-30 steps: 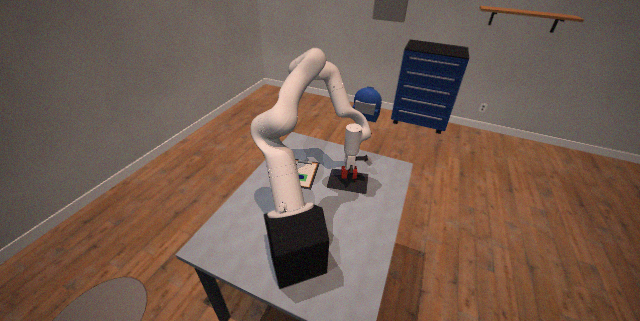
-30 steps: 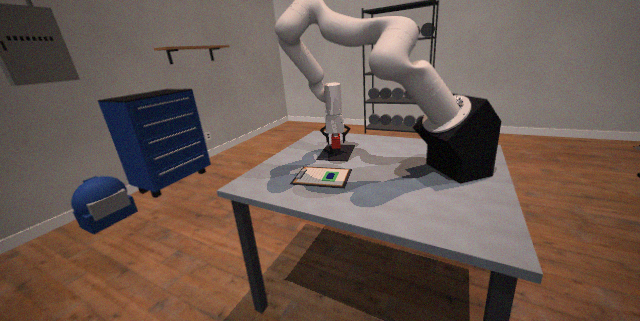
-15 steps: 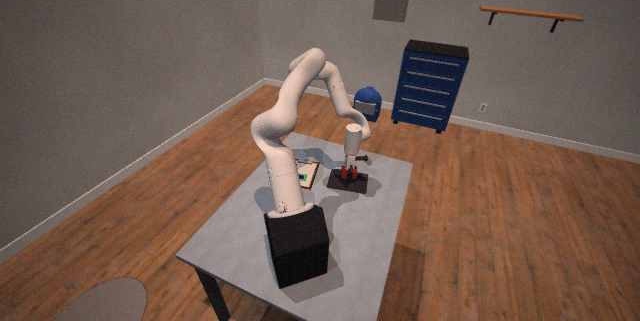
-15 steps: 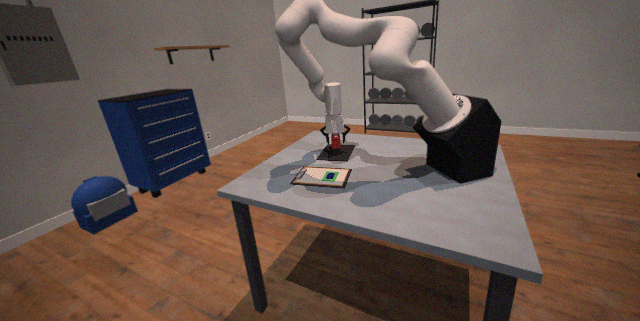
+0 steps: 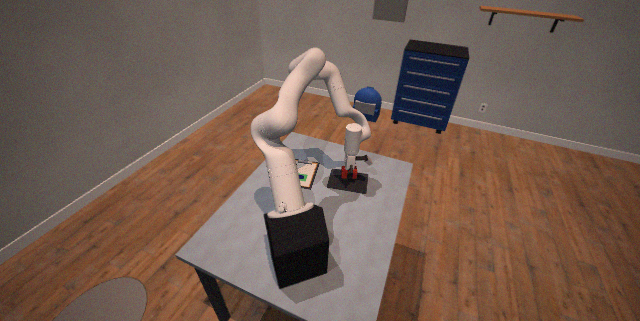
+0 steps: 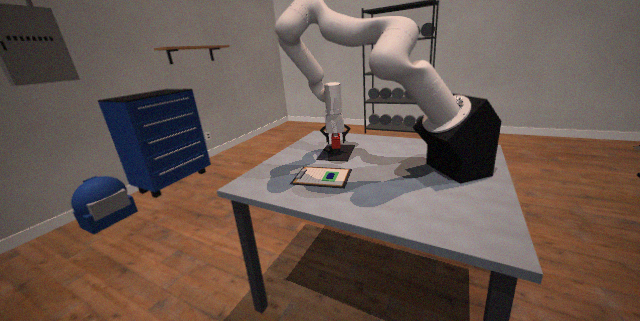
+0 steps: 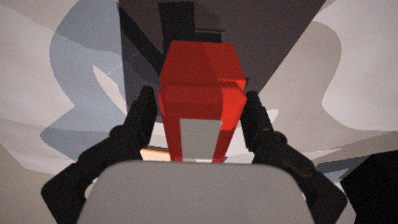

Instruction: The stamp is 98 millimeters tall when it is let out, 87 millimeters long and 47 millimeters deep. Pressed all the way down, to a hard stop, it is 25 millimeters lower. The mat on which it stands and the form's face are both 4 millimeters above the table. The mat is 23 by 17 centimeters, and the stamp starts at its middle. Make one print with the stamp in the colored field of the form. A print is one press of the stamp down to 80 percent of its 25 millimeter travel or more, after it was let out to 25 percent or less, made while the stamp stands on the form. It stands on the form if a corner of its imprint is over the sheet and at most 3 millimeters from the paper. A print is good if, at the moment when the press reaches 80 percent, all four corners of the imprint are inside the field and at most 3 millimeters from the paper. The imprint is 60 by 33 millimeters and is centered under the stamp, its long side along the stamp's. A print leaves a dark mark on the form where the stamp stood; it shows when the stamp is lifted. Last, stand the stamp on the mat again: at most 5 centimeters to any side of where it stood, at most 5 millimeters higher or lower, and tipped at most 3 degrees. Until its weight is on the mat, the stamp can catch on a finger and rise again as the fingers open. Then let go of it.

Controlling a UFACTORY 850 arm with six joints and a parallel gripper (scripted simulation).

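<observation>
Now: the red stamp 2 cm below my hand. Round my hand: clipboard: 29 cm to the left, 7 cm below, 2 cm behind; stamp base: 5 cm below; mat: 7 cm below.
</observation>
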